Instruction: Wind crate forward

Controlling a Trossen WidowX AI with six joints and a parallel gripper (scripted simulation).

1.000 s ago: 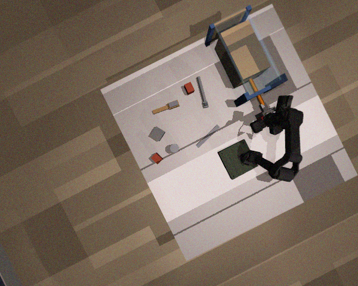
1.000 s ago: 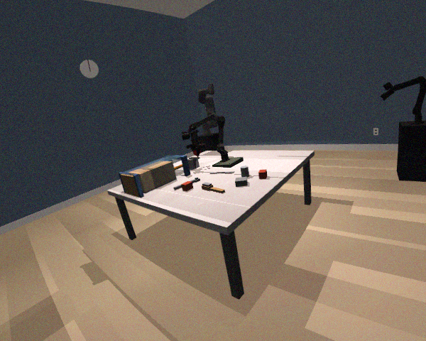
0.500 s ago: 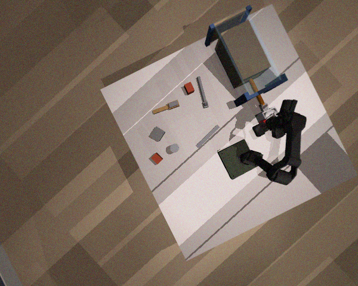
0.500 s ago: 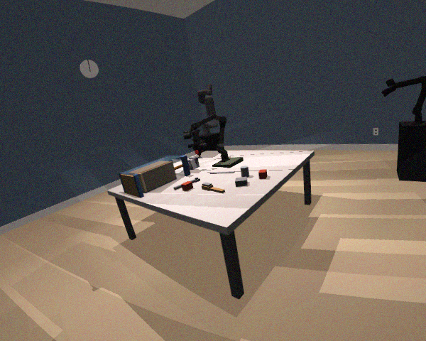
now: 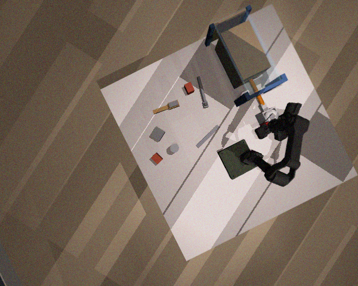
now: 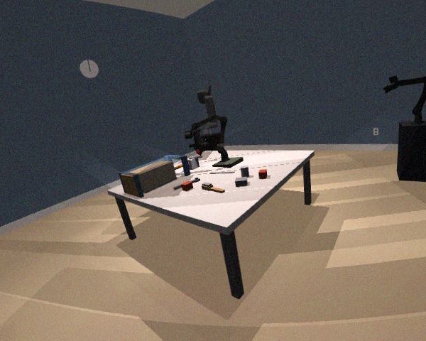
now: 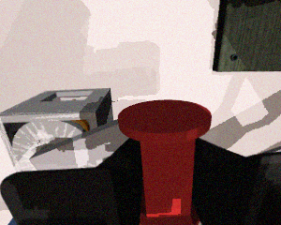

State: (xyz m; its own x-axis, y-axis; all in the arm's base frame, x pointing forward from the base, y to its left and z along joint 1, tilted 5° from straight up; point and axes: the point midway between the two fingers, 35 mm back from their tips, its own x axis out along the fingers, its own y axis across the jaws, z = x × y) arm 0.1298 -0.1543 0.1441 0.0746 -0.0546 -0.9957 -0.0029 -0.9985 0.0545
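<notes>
The winch handle lies 40 mm to the right of my gripper tip, 10 mm below it and 10 mm ahead of it. Round my gripper tip: blue frame 190 mm ahead, 100 mm to the right, 10 mm below; then red knob 20 mm above; then grey winch 100 mm to the right, 80 mm below, 20 mm ahead.
</notes>
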